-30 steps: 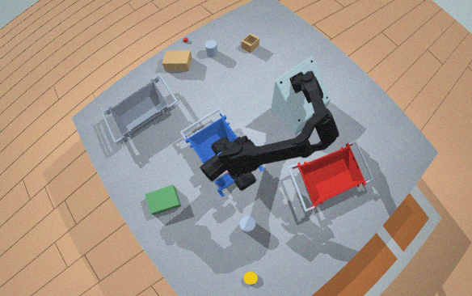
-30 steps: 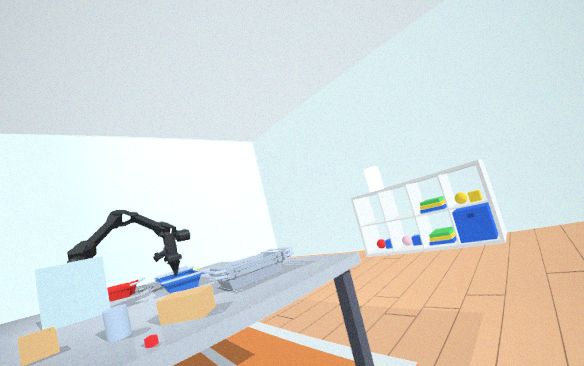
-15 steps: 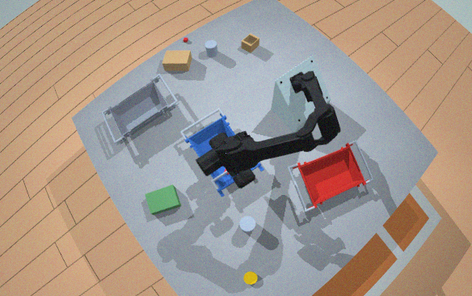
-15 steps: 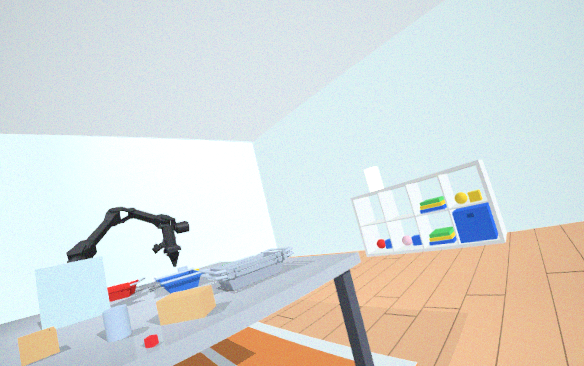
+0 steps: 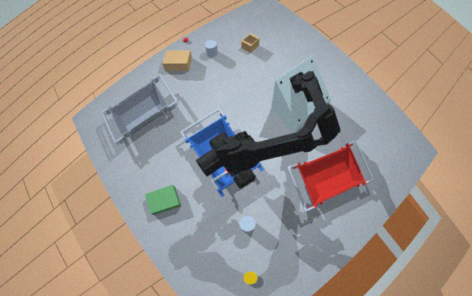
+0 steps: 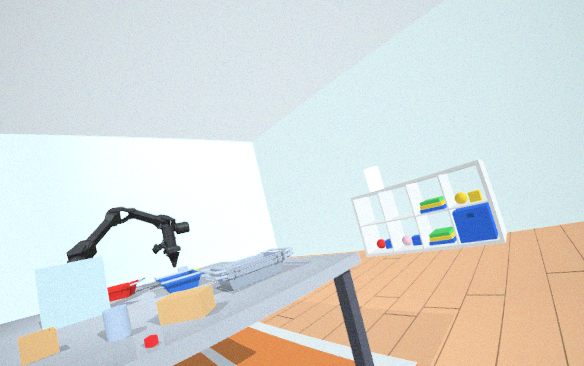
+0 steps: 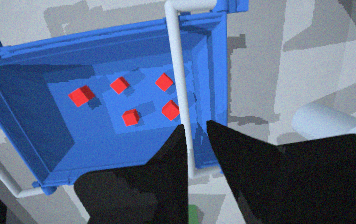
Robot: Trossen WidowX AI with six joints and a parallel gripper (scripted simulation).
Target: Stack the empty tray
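Right now my gripper tip is 29 cm past the red tray, 24 cm to the right of it and 5 cm above it. From my gripper tip the other things lie so: yellow disc: 36 cm to the left, 18 cm ahead, 8 cm below; green block: 28 cm ahead, 7 cm to the right, 7 cm below; small open box: 47 cm to the right, 43 cm behind, 8 cm below.
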